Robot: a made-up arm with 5 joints. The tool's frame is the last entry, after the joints. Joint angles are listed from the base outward.
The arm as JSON. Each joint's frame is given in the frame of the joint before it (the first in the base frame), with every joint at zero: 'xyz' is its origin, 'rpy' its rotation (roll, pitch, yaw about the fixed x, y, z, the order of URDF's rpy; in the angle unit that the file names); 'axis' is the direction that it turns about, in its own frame. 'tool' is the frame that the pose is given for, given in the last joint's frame.
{
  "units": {
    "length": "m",
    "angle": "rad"
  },
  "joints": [
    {
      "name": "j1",
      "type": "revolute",
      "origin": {
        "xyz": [
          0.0,
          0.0,
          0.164
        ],
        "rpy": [
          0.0,
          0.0,
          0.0
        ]
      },
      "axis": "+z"
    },
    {
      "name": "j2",
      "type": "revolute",
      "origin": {
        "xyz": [
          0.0,
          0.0,
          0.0
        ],
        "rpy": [
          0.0,
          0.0,
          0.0
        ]
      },
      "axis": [
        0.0,
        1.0,
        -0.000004
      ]
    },
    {
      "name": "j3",
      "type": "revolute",
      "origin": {
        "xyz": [
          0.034,
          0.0,
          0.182
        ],
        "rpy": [
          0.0,
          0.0,
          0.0
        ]
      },
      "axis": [
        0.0,
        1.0,
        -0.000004
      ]
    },
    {
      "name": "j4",
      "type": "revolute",
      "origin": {
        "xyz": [
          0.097,
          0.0,
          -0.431
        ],
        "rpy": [
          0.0,
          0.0,
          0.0
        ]
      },
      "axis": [
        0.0,
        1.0,
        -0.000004
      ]
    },
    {
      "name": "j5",
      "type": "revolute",
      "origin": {
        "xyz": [
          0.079,
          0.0,
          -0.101
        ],
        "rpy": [
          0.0,
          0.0,
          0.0
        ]
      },
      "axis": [
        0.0,
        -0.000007,
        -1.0
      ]
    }
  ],
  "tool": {
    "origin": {
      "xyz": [
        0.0,
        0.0,
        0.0
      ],
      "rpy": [
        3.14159,
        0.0,
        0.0
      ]
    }
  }
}
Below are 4 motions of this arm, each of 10 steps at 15 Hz.
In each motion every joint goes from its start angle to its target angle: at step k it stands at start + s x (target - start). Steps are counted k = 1, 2, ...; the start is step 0. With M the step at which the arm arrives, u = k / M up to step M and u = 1 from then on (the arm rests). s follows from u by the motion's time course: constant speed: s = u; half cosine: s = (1 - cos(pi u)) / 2; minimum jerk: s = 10 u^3 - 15 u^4 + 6 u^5.
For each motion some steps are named. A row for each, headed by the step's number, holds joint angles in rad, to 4 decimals.
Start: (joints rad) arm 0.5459 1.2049 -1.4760 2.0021 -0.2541
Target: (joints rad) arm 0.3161 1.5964 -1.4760 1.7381 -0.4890
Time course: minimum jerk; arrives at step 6
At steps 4, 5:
4: 0.3643 1.5142 -1.4760 1.7935 -0.4397
5: 0.3243 1.5825 -1.4760 1.7475 -0.4807

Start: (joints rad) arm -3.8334 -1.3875 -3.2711 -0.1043 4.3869
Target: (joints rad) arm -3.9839 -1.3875 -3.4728 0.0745 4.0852
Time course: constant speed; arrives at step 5
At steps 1, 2, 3, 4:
1: -3.8635 -1.3875 -3.3114 -0.0685 4.3266
2: -3.8936 -1.3875 -3.3518 -0.0328 4.2662
3: -3.9237 -1.3875 -3.3921 0.0030 4.2059
4: -3.9538 -1.3875 -3.4325 0.0387 4.1455

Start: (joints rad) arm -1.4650 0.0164 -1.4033 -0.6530 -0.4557
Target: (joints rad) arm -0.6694 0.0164 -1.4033 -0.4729 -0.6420
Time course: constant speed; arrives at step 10
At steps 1, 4, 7, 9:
1: -1.3854 0.0164 -1.4033 -0.6350 -0.4743
4: -1.1468 0.0164 -1.4033 -0.5810 -0.5302
7: -0.9081 0.0164 -1.4033 -0.5269 -0.5861
9: -0.7490 0.0164 -1.4033 -0.4909 -0.6234

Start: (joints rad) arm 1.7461 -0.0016 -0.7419 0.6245 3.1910
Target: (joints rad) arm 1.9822 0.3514 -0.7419 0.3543 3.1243
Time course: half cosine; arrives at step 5
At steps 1, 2, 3, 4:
1: 1.7686 0.0321 -0.7419 0.5987 3.1846
2: 1.8277 0.1204 -0.7419 0.5311 3.1680
3: 1.9006 0.2294 -0.7419 0.4477 3.1473
4: 1.9597 0.3177 -0.7419 0.3801 3.1307

